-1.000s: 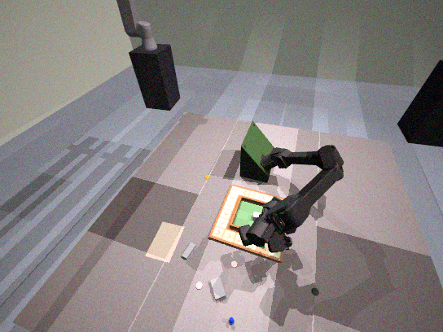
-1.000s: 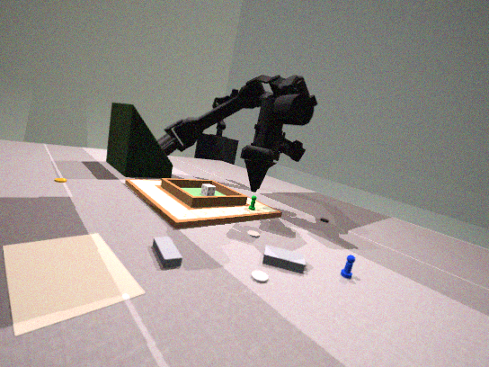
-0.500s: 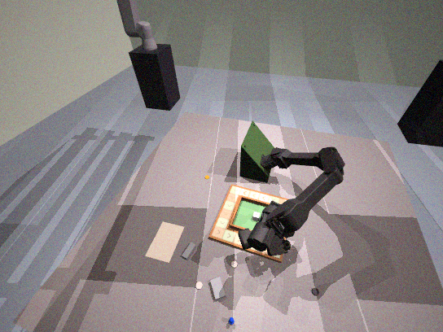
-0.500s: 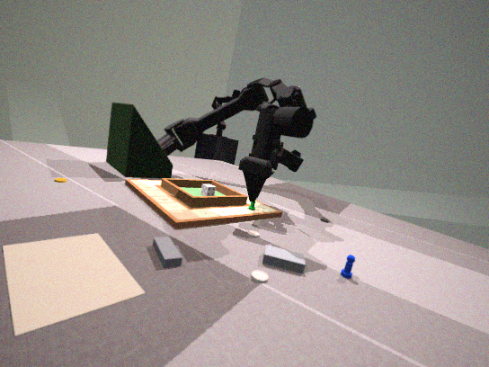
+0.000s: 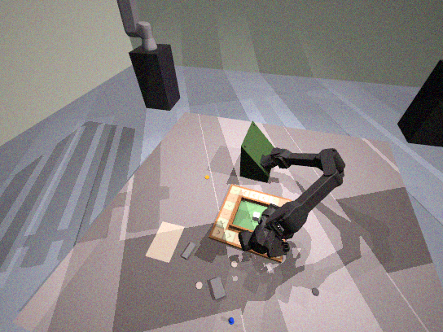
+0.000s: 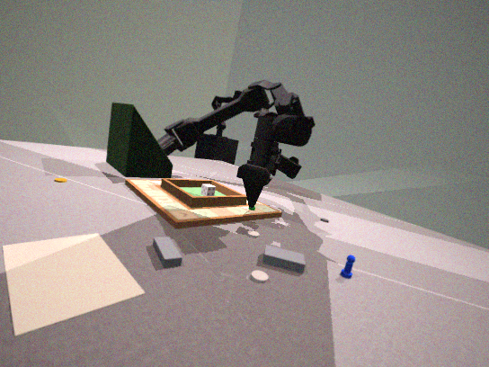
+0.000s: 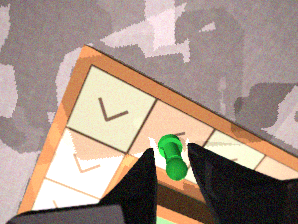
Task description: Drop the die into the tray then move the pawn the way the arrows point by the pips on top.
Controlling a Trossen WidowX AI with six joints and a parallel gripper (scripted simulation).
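The white die is 110 mm behind my gripper tip, 40 mm to the right of it and 10 mm above it. From my gripper tip the other things lie so: dice tray: 120 mm behind, 60 mm to the right, 10 mm below; then green pawn: 10 mm above; then dark disc: 110 mm ahead, 190 mm to the left, 20 mm below.
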